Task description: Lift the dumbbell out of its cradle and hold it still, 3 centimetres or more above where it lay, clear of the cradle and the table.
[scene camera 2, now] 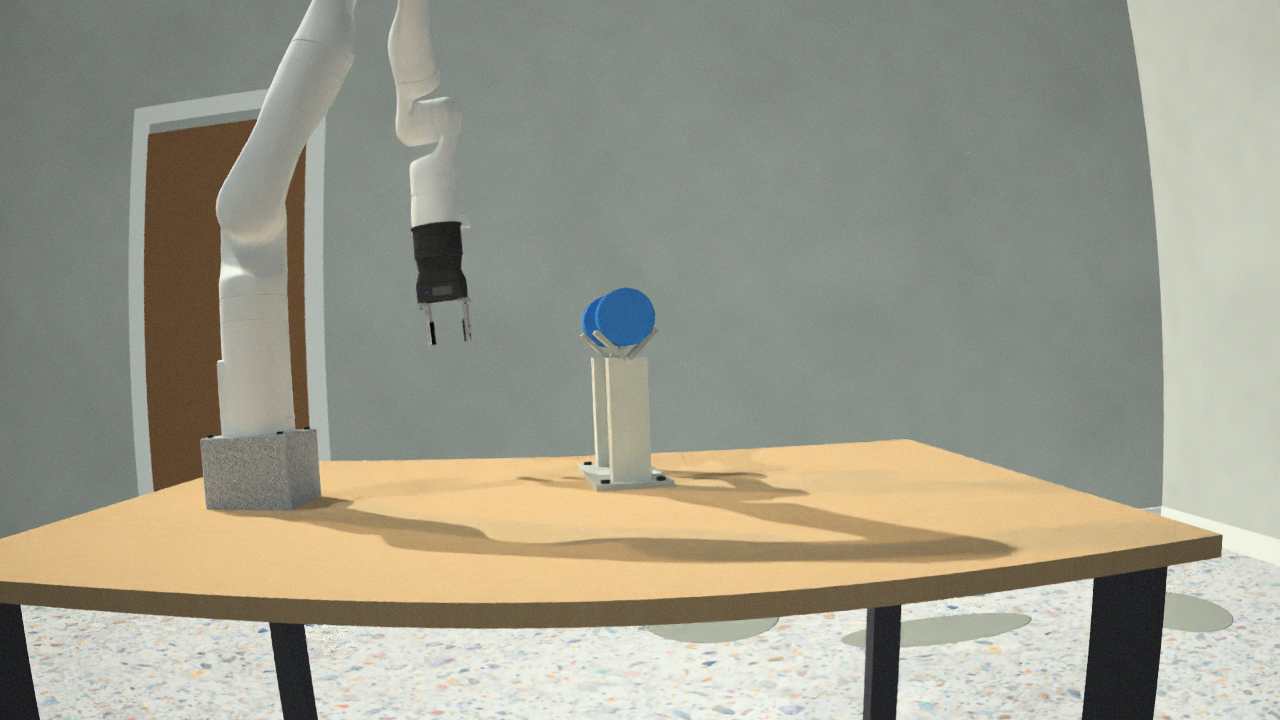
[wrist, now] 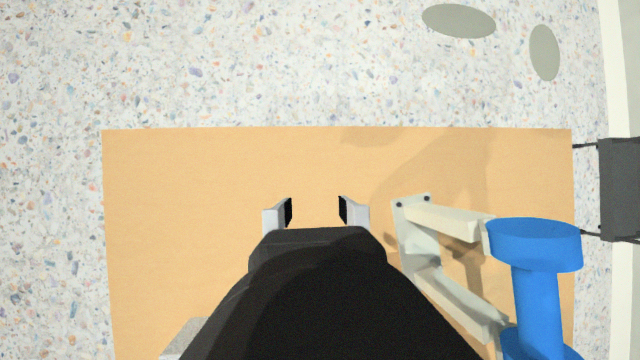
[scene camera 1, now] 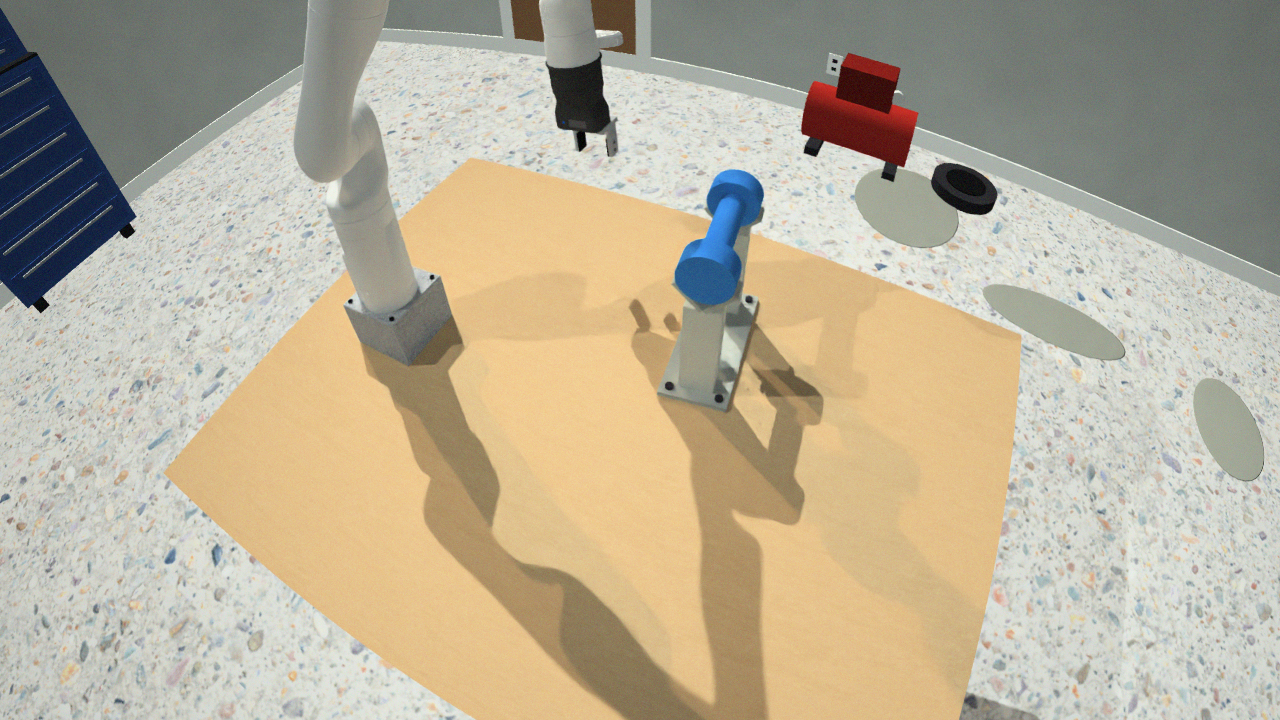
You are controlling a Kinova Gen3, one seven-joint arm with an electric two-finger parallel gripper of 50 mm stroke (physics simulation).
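Places are measured from the arm's base along level axes (x right, y down, z ahead), in millimetres.
Where they show: gripper, fingertip midpoint: [scene camera 2: 450, 342] [wrist: 315, 206] [scene camera 1: 597, 151]; arm's base, link origin: [scene camera 2: 261, 433] [scene camera 1: 390, 292].
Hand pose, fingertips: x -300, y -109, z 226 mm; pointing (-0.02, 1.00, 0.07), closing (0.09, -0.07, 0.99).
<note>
Things, the pixels of their top centre, and the offset from my fingertips. Level surfaces: height alone.
- blue dumbbell, top centre: [scene camera 1: 725, 209] [scene camera 2: 614, 292] [wrist: 583, 329] dx +153, dy -57, dz +244 mm
- pale grey cradle, top centre: [scene camera 1: 722, 240] [scene camera 2: 616, 330] [wrist: 520, 296] dx +153, dy -5, dz +244 mm
- wooden table, surface height: dy +198 mm
A blue dumbbell [scene camera 1: 723, 231] [scene camera 2: 625, 316] [wrist: 537, 305] lies level in a pale grey cradle [scene camera 1: 702, 351] [scene camera 2: 629, 420] [wrist: 442, 221]. Its two round heads rest in V-shaped holders on top of two upright posts, and its bar spans the gap between them. The cradle's base plate is bolted to the table. My gripper [scene camera 1: 596, 143] [scene camera 2: 449, 331] [wrist: 315, 206] is open and empty, with its fingers pointing down. It hangs above the table, apart from the dumbbell and to its left in both scene views. In the wrist view the dumbbell is at the lower right, its near head cut off by the frame edge.
The wooden table [scene camera 1: 358, 501] [scene camera 2: 447, 573] [wrist: 175, 200] bears the arm's grey base block [scene camera 1: 407, 322] [scene camera 2: 259, 470]. A blue drawer cabinet [scene camera 1: 53, 179], a red tank-shaped machine [scene camera 1: 859, 123] and a black ring [scene camera 1: 943, 198] are beyond the table on the floor.
</note>
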